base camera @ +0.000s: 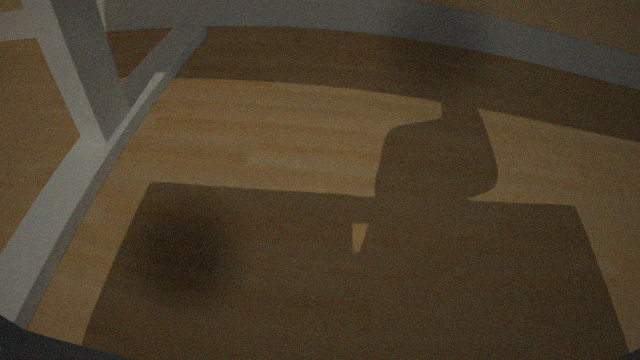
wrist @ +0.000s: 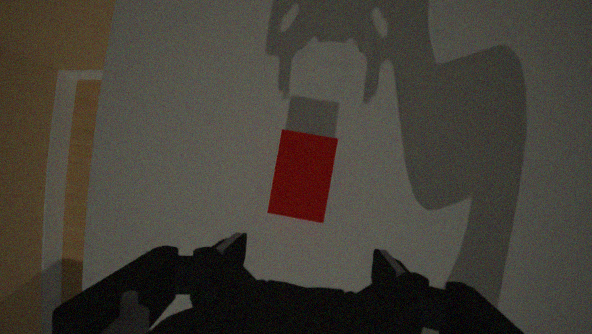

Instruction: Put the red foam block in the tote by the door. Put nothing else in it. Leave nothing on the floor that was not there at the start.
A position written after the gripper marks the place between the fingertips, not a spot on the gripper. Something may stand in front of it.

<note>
In view: the gripper [wrist: 308,255] and a red foam block [wrist: 304,165].
The base camera view does not show the red foam block: it is out of frame.
</note>
